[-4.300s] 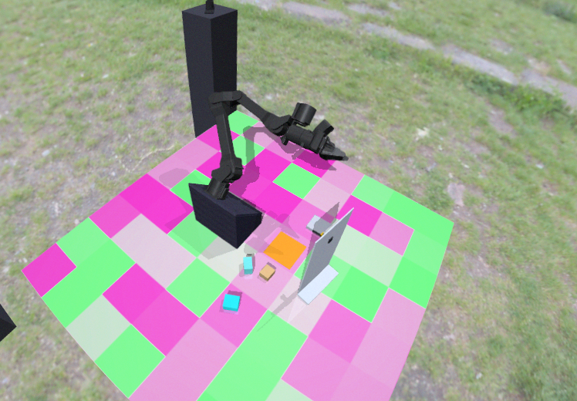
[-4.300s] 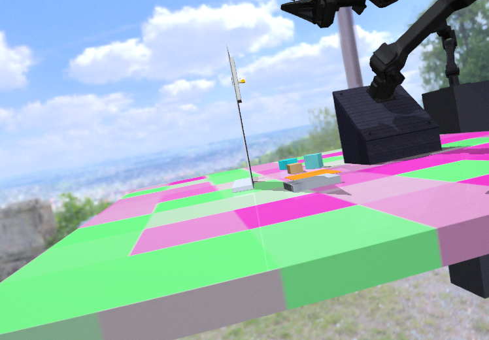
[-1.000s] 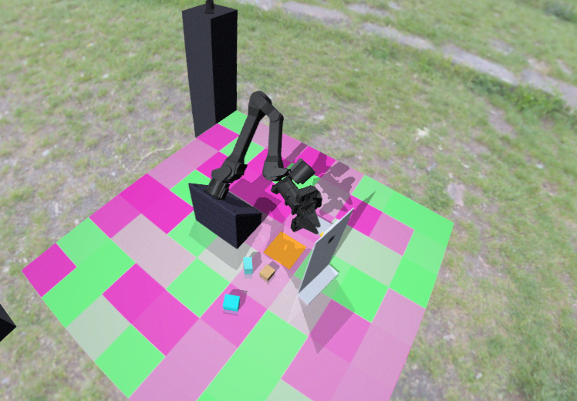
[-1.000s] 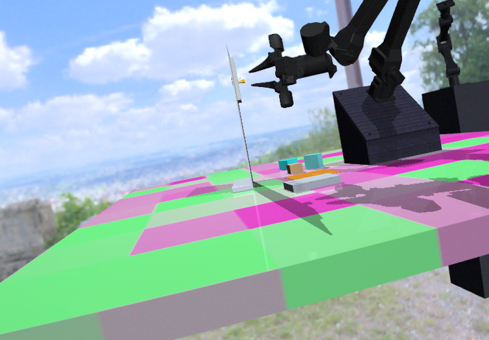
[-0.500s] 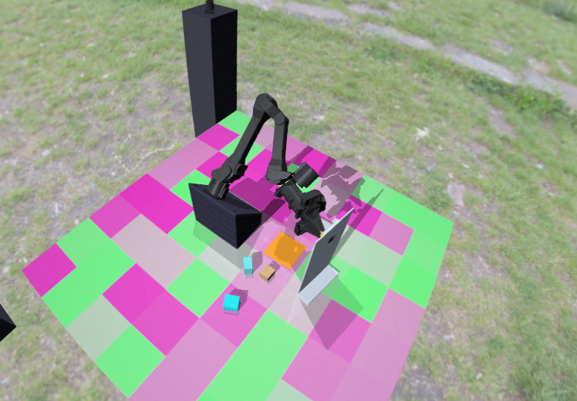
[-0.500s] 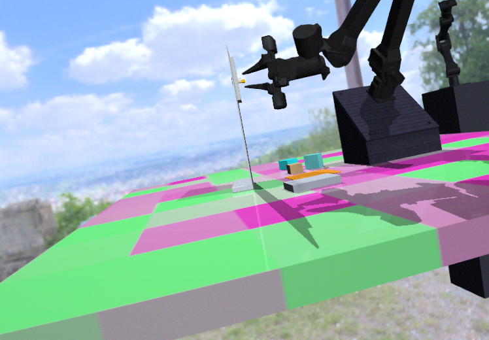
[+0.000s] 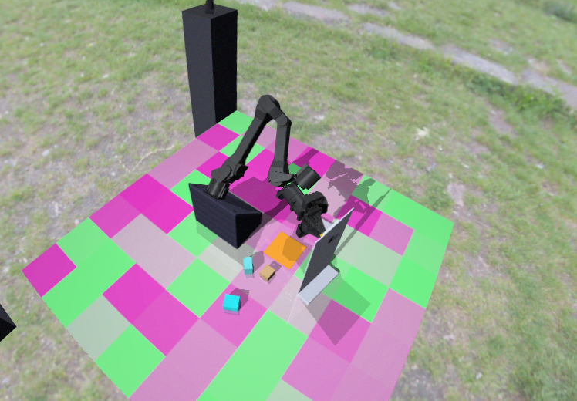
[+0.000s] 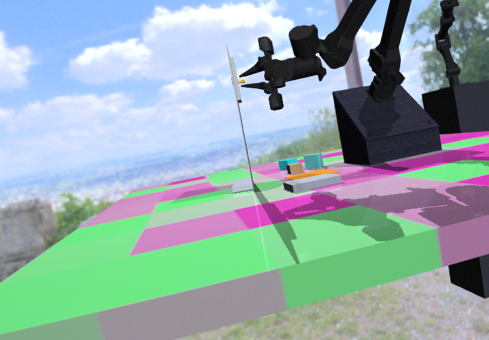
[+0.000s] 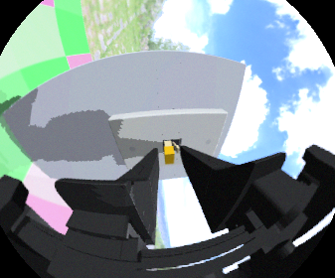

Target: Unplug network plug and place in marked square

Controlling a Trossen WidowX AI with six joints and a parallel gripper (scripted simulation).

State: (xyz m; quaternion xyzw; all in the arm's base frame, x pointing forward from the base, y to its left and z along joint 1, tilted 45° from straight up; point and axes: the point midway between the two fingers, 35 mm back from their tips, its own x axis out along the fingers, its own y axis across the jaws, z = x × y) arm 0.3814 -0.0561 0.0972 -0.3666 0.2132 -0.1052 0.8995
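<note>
The yellow network plug is right at my gripper tip. The rest, counted from my gripper tip: grey panel (110 mm below, 20 mm ahead); then brown block (270 mm below, 130 mm behind, 80 mm to the right); then orange marked square (280 mm below, 130 mm behind, 50 mm to the left).
</note>
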